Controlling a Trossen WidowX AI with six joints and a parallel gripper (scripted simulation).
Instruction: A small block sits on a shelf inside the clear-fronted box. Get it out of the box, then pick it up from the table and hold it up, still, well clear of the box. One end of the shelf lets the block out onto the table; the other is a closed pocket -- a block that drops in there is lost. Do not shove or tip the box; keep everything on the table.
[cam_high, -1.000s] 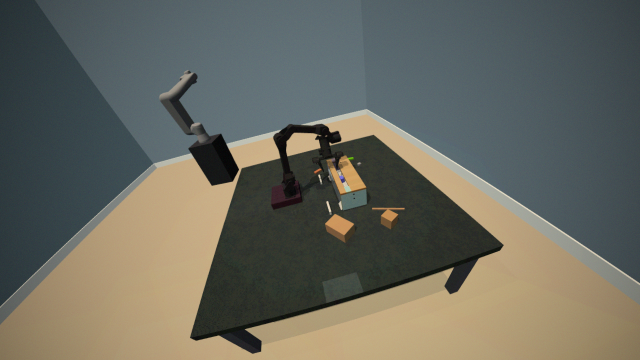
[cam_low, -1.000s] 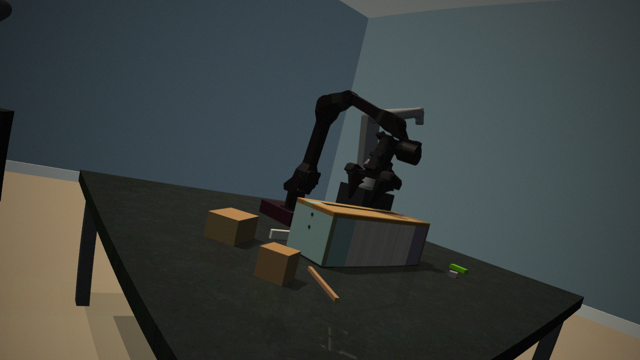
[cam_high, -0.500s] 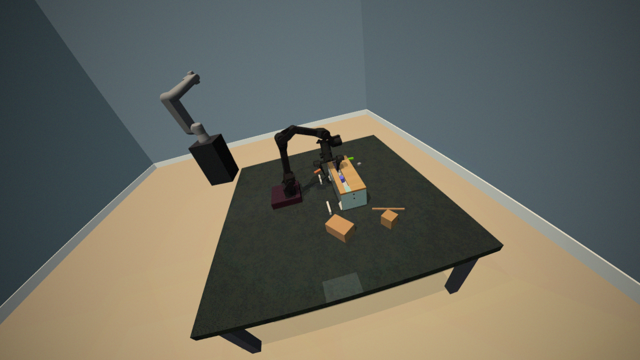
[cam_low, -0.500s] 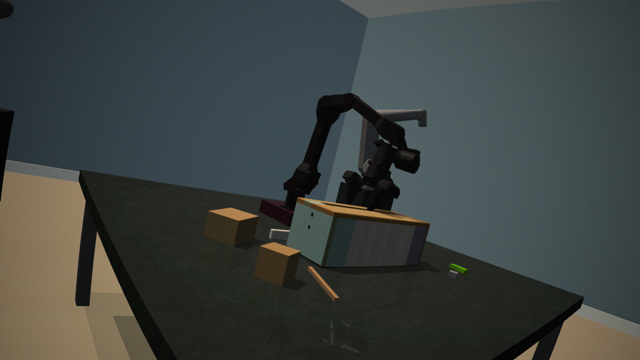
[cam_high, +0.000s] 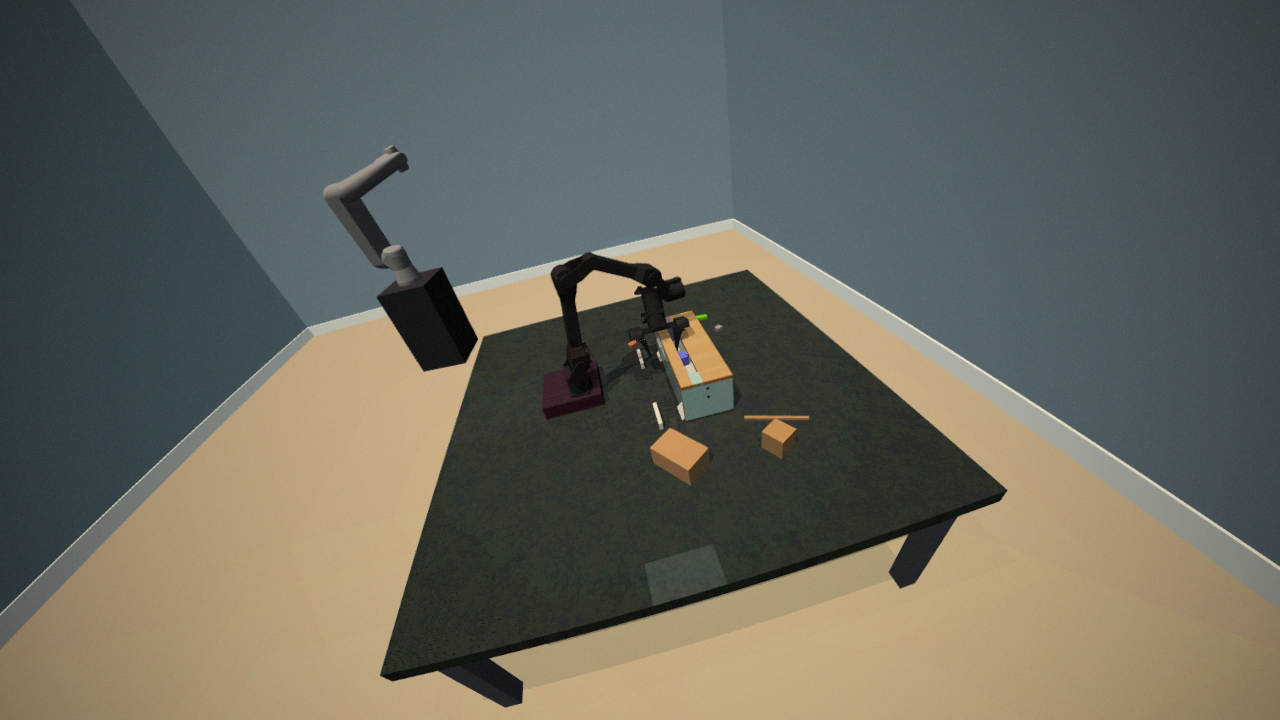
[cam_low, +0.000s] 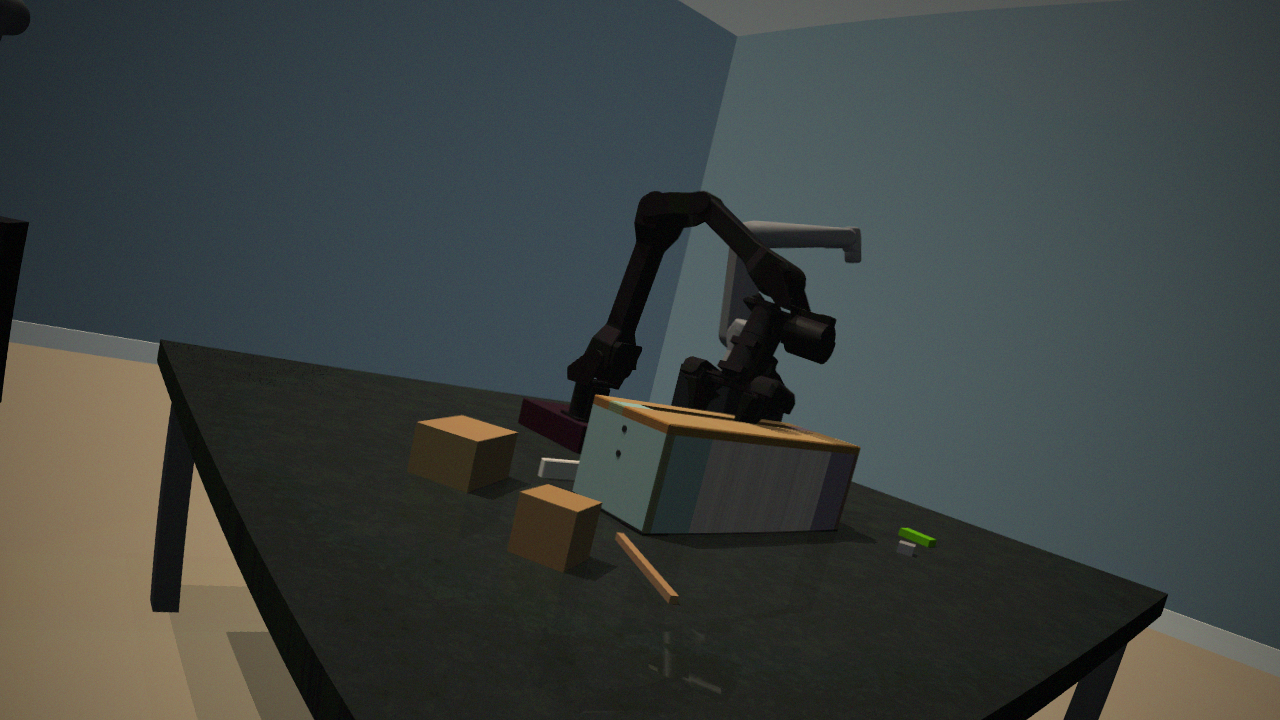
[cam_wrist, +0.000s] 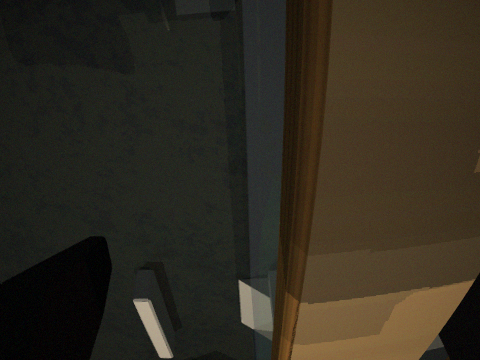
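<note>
Now: the box 4 cm ahead of my gripper tip, 3 cm below it and 2 cm to the right of it. Also, from my gripper tip: small block (5 cm ahead, 3 cm to the right, 1 cm below); then green piece (33 cm to the left, 18 cm ahead, 9 cm below); then small grey cube (23 cm ahead, 22 cm to the left, 9 cm below).
</note>
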